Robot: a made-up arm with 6 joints. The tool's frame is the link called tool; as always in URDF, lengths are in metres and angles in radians. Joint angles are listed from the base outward.
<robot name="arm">
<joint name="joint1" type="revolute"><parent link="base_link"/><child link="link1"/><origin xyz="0.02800 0.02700 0.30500"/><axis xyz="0 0 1"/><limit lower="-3.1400" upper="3.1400"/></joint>
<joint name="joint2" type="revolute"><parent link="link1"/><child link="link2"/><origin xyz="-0.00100 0.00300 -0.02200"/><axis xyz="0 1 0"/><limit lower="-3.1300" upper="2.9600"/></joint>
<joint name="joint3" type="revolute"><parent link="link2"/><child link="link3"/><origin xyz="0.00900 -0.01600 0.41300"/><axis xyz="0 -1 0"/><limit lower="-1.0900" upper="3.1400"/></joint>
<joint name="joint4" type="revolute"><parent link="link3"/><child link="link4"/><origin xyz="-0.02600 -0.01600 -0.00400"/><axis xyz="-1 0 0"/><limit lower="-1.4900" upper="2.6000"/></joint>
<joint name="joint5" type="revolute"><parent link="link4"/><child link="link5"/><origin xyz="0.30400 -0.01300 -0.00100"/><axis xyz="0 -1 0"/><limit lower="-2.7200" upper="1.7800"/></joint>
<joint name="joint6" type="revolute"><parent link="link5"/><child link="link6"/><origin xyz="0.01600 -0.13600 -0.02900"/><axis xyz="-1 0 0"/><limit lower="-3.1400" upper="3.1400"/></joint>
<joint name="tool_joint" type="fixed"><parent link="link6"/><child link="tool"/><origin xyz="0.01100 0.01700 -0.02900" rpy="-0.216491 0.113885 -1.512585"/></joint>
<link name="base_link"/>
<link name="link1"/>
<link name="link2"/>
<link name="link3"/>
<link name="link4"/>
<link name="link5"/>
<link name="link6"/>
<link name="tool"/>
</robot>
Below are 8 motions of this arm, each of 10 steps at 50 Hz.
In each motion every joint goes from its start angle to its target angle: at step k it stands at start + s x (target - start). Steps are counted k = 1, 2, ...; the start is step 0. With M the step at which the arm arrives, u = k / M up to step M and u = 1 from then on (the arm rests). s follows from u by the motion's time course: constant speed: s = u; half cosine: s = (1 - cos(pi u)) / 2; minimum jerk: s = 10 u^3 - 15 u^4 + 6 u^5.
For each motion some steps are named. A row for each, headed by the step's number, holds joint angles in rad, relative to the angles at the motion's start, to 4 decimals.
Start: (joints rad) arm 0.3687 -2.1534 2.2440 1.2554 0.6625 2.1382
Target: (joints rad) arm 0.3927 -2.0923 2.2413 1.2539 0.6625 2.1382
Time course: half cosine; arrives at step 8
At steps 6, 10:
6: 0.0205 0.0522 -0.0023 -0.0013 0.0000 0.0000
10: 0.0240 0.0611 -0.0027 -0.0015 0.0000 0.0000

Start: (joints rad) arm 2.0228 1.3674 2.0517 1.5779 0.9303 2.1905
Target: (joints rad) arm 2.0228 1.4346 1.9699 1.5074 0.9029 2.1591
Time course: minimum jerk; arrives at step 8
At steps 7, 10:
7: 0.0000 0.0661 -0.0805 -0.0694 -0.0270 -0.0309
10: 0.0000 0.0672 -0.0818 -0.0705 -0.0274 -0.0314

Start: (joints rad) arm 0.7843 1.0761 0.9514 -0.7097 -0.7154 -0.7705
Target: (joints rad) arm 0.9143 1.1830 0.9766 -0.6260 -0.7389 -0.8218
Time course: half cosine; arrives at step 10
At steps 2, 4, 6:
2: 0.0124 0.0102 0.0024 0.0080 -0.0022 -0.0049
4: 0.0449 0.0369 0.0087 0.0289 -0.0081 -0.0177
6: 0.0851 0.0700 0.0165 0.0548 -0.0154 -0.0336

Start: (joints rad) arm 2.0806 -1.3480 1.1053 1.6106 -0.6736 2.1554
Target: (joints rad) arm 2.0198 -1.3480 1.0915 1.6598 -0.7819 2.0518
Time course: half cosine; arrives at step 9
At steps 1, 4, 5, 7, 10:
1: -0.0018 0.0000 -0.0004 0.0015 -0.0033 -0.0031
4: -0.0251 0.0000 -0.0057 0.0203 -0.0447 -0.0428
5: -0.0357 0.0000 -0.0081 0.0289 -0.0636 -0.0608
7: -0.0537 0.0000 -0.0122 0.0434 -0.0956 -0.0915
10: -0.0608 0.0000 -0.0138 0.0492 -0.1083 -0.1036

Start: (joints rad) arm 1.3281 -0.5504 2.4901 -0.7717 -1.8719 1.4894
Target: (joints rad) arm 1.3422 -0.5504 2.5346 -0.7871 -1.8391 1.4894
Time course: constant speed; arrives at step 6
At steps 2, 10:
2: 0.0047 0.0000 0.0148 -0.0051 0.0109 0.0000
10: 0.0141 0.0000 0.0445 -0.0154 0.0328 0.0000

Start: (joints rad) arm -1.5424 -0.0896 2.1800 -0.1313 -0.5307 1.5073
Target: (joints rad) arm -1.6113 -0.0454 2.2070 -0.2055 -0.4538 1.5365
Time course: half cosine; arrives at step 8
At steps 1, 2, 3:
1: -0.0026 0.0017 0.0010 -0.0028 0.0029 0.0011
2: -0.0101 0.0065 0.0040 -0.0109 0.0113 0.0043
3: -0.0213 0.0136 0.0083 -0.0229 0.0237 0.0090

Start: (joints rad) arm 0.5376 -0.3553 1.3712 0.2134 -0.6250 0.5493
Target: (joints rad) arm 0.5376 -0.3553 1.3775 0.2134 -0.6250 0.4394
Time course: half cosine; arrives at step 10
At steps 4, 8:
4: 0.0000 0.0000 0.0022 0.0000 0.0000 -0.0380
8: 0.0000 0.0000 0.0057 0.0000 0.0000 -0.0994

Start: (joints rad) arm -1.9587 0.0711 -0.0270 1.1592 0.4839 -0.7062
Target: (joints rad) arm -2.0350 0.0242 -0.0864 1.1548 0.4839 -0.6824
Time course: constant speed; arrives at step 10
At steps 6, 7, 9, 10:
6: -0.0458 -0.0281 -0.0356 -0.0026 0.0000 0.0143
7: -0.0534 -0.0328 -0.0416 -0.0031 0.0000 0.0167
9: -0.0687 -0.0422 -0.0535 -0.0040 0.0000 0.0214
10: -0.0763 -0.0469 -0.0594 -0.0044 0.0000 0.0238

